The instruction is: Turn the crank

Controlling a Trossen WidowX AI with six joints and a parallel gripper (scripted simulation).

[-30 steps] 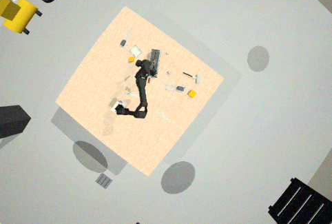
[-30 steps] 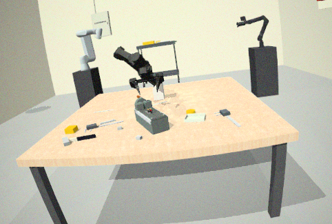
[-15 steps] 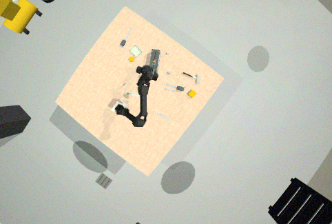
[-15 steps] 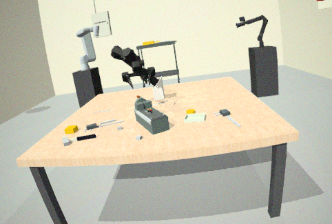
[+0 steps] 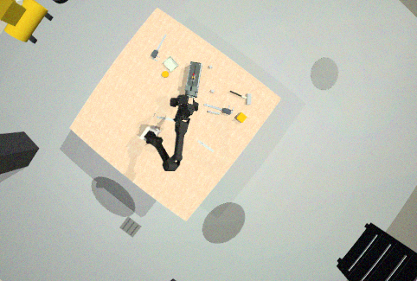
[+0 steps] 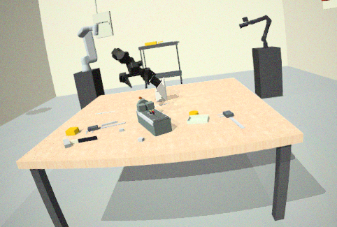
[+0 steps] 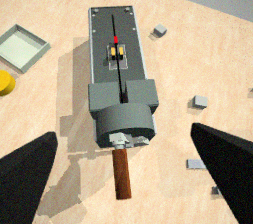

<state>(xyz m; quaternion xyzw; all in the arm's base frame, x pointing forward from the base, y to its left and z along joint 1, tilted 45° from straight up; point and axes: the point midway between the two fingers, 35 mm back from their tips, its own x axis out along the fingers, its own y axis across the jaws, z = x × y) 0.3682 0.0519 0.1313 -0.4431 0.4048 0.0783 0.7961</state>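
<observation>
Right now the crank is 9 cm below my gripper tip, 1 cm to the right of it and 1 cm behind it. Round my gripper tip: red pointer: 16 cm ahead, 11 cm below, 9 cm to the left; brown crank handle: 8 cm below, 2 cm behind, 1 cm to the right; yellow disc: 28 cm to the left, 19 cm below, 3 cm ahead.
</observation>
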